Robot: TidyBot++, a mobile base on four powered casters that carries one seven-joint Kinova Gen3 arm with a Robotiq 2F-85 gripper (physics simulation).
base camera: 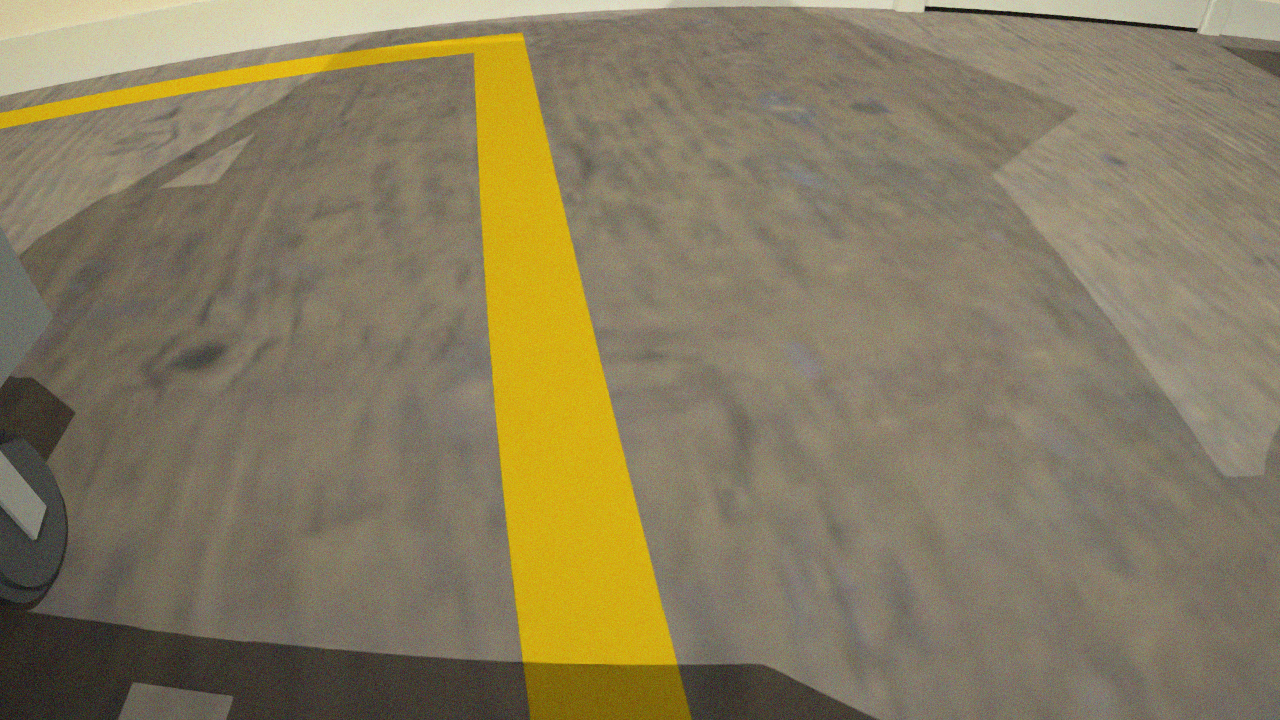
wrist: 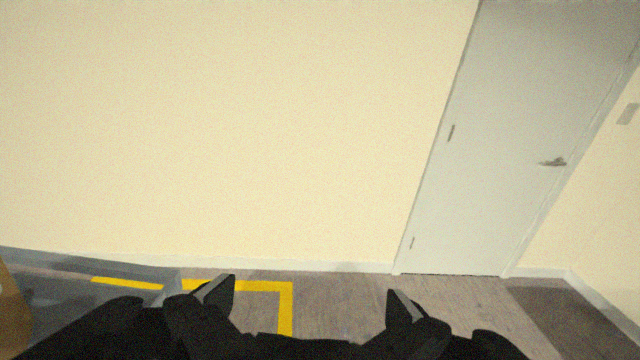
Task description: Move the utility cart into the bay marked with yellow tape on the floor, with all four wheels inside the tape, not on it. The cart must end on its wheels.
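Frame: origin at the arm's base, x ahead, y left, z up, level; centimetres.
Seen in the pictures: gripper, between the fingertips: (wrist: 309, 298).
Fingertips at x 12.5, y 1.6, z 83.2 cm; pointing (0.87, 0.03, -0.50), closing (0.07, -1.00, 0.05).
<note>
Pixels of each thing's top centre, then the offset from my fingertips to it. "spot": a spot on its surface instead.
- dark wheel, a spot on its surface: (base camera: 40, 555) spot: dz -120.2, dx +15.9, dy +32.3 cm
- cart's grey top tray, a spot on its surface: (wrist: 65, 285) spot: dz -38.1, dx +23.1, dy +51.1 cm
- brown cardboard box, a spot on its surface: (wrist: 12, 310) spot: dz -35.3, dx +15.0, dy +51.7 cm
The grey utility cart shows in part at the left edge of the base camera view, with a corner of its lower body (base camera: 16, 304) and one dark wheel (base camera: 40, 555) on the floor, left of the right-hand tape line and apart from it. In the wrist view the cart's grey top tray (wrist: 65, 285) is at the lower left. The yellow tape (base camera: 546, 313) (wrist: 285, 310) forms a corner near the wall, with one line running toward the base. My gripper (wrist: 309, 298) is open and empty, to the right of the cart's tray. The other wheels do not show.
Part of a brown cardboard box (wrist: 12, 310) shows at the left edge of the wrist view, on the cart. A cream wall (wrist: 225, 125) with a white baseboard (base camera: 179, 42) stands behind the bay. A grey door (wrist: 495, 140) is to the right. Shadows lie across the floor.
</note>
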